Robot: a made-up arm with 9 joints. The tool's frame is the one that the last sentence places.
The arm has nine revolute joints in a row. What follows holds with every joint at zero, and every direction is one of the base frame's.
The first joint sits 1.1 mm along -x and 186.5 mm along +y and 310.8 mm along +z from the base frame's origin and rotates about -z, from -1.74 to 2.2 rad.
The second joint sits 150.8 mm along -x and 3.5 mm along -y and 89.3 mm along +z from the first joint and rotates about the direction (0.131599, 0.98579, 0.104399), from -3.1 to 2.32 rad.
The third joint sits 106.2 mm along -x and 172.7 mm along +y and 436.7 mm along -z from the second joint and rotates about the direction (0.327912, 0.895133, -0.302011), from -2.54 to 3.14 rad.
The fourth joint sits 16.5 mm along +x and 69.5 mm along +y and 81 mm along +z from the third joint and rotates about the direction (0.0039, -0.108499, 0.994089), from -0.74 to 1.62 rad.
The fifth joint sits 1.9 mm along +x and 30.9 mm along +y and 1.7 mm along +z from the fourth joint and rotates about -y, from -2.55 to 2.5 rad.
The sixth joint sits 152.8 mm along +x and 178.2 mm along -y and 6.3 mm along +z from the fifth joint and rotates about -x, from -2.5 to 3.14 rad.
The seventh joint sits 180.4 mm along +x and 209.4 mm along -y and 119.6 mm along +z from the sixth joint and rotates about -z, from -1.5 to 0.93 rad.
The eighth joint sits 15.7 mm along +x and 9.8 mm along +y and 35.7 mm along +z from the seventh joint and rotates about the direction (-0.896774, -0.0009, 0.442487), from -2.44 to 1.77 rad.
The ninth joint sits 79 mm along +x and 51 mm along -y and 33.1 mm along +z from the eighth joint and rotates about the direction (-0.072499, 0.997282, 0.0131), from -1.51 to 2.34 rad.
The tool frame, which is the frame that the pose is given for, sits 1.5 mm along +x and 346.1 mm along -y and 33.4 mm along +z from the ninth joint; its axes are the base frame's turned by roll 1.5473, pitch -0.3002 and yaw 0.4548 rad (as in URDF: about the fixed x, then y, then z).
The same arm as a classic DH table. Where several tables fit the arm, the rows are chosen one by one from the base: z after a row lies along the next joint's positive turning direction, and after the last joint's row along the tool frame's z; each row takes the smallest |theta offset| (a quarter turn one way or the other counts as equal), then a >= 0, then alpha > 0; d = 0 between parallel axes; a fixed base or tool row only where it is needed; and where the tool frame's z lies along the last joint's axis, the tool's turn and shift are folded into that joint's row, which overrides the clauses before.
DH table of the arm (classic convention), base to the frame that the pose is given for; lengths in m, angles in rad. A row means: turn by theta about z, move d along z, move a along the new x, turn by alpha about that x. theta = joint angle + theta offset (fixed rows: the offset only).
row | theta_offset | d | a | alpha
base (fixed) | -1.5649 | 0 | -0.1865 | 3.1416
joint 1 | -1.4322 | -0.4026 | -0.149 | 1.6754
joint 2 | -0.4793 | -0.5931 | -0.3215 | -0.4645
joint 3 | 0.5465 | 0.8464 | -0.0128 | 1.978
joint 4 | 0.3666 | 0.1086 | 0.0019 | 1.4621
joint 5 | -1.5669 | 0.1471 | -0.0063 | 1.5708
joint 6 | 1.5708 | -0.3332 | 0.2094 | 1.5708
joint 7 | -0.001 | -0.1631 | -0.0098 | -2.0292
joint 8 | -1.5509 | -0.07 | -0.0636 | 1.5008
joint 9 | -0.5528 | -0.4477 | -0.04 | 2.7647
tool (fixed) | 1.7786 | -0.0541 | 0 | 0
Joint limits (rad, base to tool): -1.74..2.2 -3.1..2.32 -2.54..3.14 -0.74..1.62 -2.55..2.5 -2.5..3.14 -1.5..0.93 -2.44..1.77 -1.51..2.34

